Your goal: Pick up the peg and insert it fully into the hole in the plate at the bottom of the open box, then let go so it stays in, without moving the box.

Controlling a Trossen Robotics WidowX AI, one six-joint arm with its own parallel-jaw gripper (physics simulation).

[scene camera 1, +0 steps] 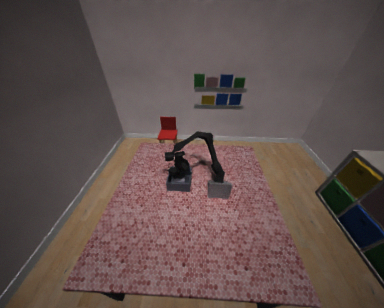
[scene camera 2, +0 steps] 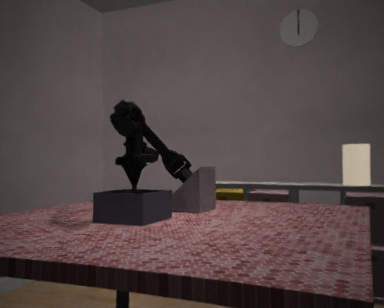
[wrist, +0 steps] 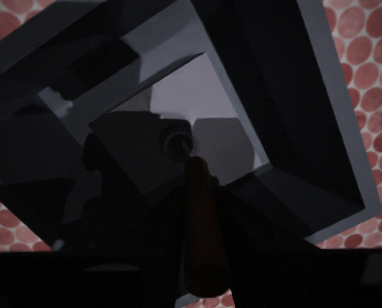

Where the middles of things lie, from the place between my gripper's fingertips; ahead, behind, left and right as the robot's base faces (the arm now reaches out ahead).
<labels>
I see the dark grey box [scene camera 2: 121, 207] 1 cm behind my hand, 1 cm to the right of it and 7 cm below it. From my hand the other things lie so: brown peg [wrist: 206, 268] 1 cm above; light grey plate [wrist: 138, 132] 1 cm behind, 1 cm to the right, 8 cm below.
</labels>
